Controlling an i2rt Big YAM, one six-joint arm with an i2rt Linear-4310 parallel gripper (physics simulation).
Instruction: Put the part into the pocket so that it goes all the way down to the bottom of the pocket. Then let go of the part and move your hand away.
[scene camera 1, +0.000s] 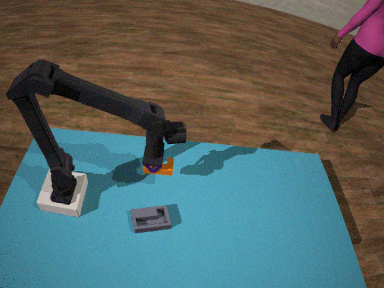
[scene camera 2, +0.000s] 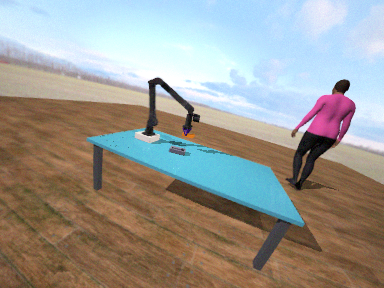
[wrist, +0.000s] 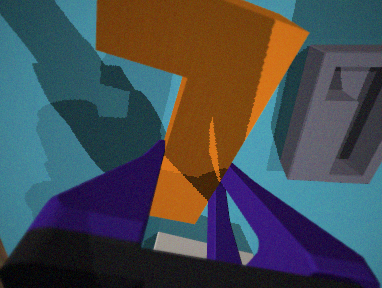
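Where they show: gripper, fingertip midpoint: (scene camera 1: 152, 168) (scene camera 2: 185, 135) (wrist: 189, 156); arm's base at its link origin: (scene camera 1: 64, 190) (scene camera 2: 148, 134).
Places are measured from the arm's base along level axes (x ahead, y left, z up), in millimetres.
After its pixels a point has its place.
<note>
The orange L-shaped part (scene camera 1: 166, 169) @[x 400, y 95, z 103 mm] (scene camera 2: 190, 136) @[x 404, y 91, z 88 mm] (wrist: 220, 75) @[x 403, y 109, z 105 mm] is held by its long leg between the purple fingers of my gripper (scene camera 1: 152, 169) @[x 350, y 108, z 82 mm] (scene camera 2: 186, 133) @[x 350, y 108, z 82 mm] (wrist: 189, 156) @[x 350, y 108, z 82 mm], which is shut on it. The part is raised above the table, with its short leg pointing to the upper left in the wrist view. The grey block with the pocket (scene camera 1: 151, 228) @[x 365, y -87, z -30 mm] (scene camera 2: 177, 150) @[x 372, y -84, z -24 mm] (wrist: 310, 120) @[x 355, y -2, z -21 mm] lies on the table, apart from the part, nearer the front in scene camera 1 and at the right in the wrist view. Its pocket is empty.
The blue table (scene camera 1: 250, 225) @[x 761, y -29, z -57 mm] (scene camera 2: 225, 180) @[x 827, y -228, z -57 mm] carries the arm's white base (scene camera 1: 57, 206) @[x -7, y -76, z -1 mm] (scene camera 2: 146, 138) @[x 34, y -76, z -20 mm] at the left. Shadows of the arm fall across the table. A person in a pink top (scene camera 1: 371, 35) (scene camera 2: 330, 115) stands on the wooden floor beyond the table.
</note>
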